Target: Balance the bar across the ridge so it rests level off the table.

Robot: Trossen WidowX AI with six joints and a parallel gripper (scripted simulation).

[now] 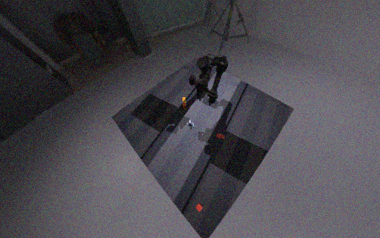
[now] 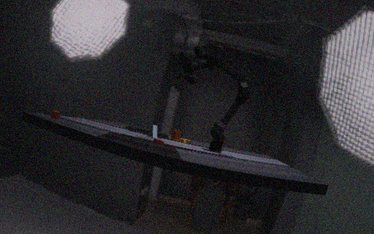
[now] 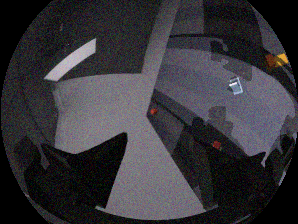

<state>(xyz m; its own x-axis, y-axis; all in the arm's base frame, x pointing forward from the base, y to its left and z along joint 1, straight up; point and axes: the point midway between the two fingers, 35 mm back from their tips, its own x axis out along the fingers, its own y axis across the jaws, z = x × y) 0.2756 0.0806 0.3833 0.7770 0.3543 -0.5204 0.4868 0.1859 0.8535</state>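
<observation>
Now: gripper tip 300 mm above the pale piece, 60 mm to the left of it and 50 mm short of it.
</observation>
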